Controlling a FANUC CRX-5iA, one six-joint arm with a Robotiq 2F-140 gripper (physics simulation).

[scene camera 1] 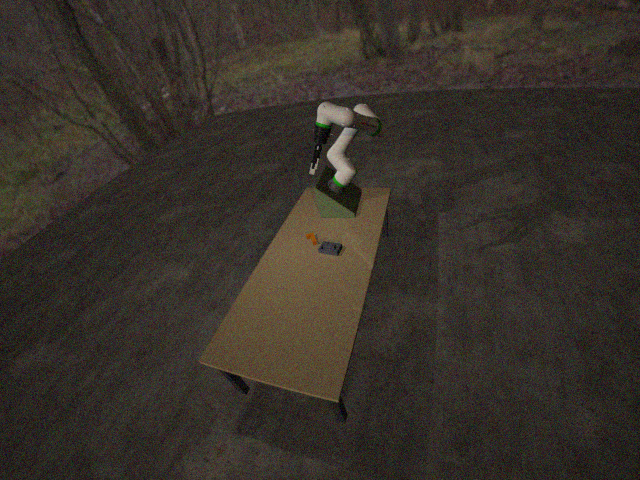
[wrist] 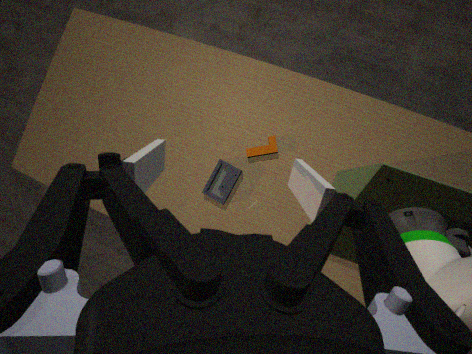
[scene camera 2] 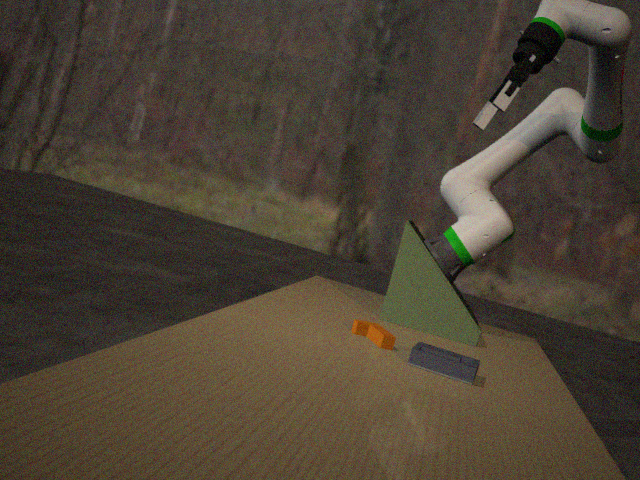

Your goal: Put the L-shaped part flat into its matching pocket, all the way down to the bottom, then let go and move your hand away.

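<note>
Open and holding nothing, the gripper [wrist: 229, 163] is part of a scene in which an orange L-shaped part [scene camera 2: 377, 334] rests on the table.
</note>
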